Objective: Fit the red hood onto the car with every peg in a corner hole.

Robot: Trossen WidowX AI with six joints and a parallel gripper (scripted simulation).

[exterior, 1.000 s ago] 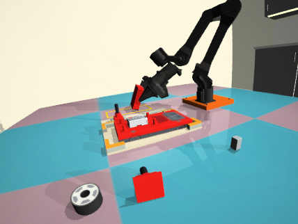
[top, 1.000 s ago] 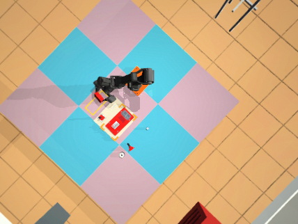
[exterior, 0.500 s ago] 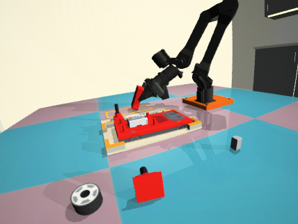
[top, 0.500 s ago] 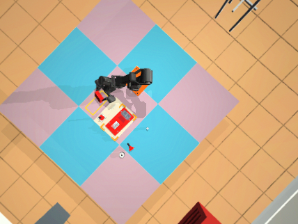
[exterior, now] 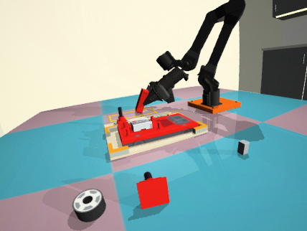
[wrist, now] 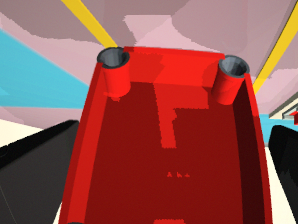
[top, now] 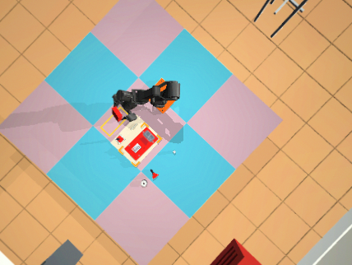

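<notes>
The red hood is 10 mm above my gripper tip. From my gripper tip the other things lie so: grey engine block: 80 mm ahead, 230 mm to the left, 20 mm below; black-and-white wheel: 220 mm ahead, 410 mm to the left, 30 mm below.
</notes>
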